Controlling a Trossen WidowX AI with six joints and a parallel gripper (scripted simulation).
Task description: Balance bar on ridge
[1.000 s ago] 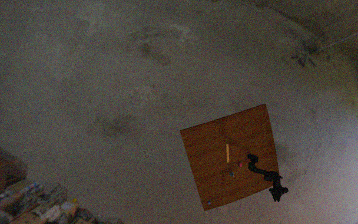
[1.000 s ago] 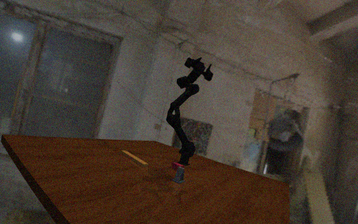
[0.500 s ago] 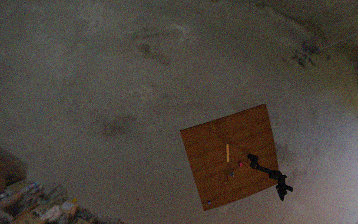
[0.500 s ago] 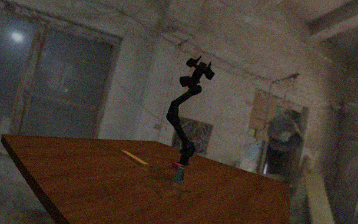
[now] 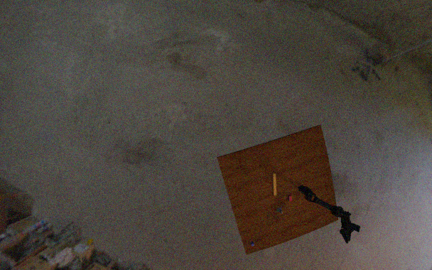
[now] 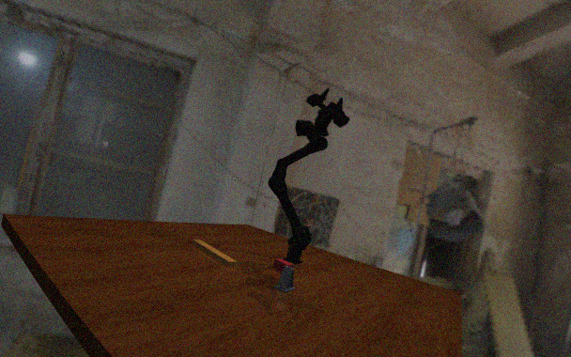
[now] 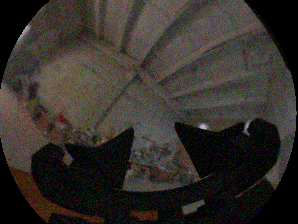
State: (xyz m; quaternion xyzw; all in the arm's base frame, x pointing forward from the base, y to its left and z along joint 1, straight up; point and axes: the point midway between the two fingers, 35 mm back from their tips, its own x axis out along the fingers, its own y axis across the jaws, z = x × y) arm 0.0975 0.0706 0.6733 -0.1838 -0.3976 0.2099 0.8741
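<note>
My gripper tip is 19 cm short of the flat yellow bar, 25 cm to the left of it and 69 cm above it. From my gripper tip the other things lie so: small red block 5 cm ahead, 3 cm to the right, 68 cm below; tiny purple thing 62 cm ahead, 41 cm to the left, 68 cm below.
</note>
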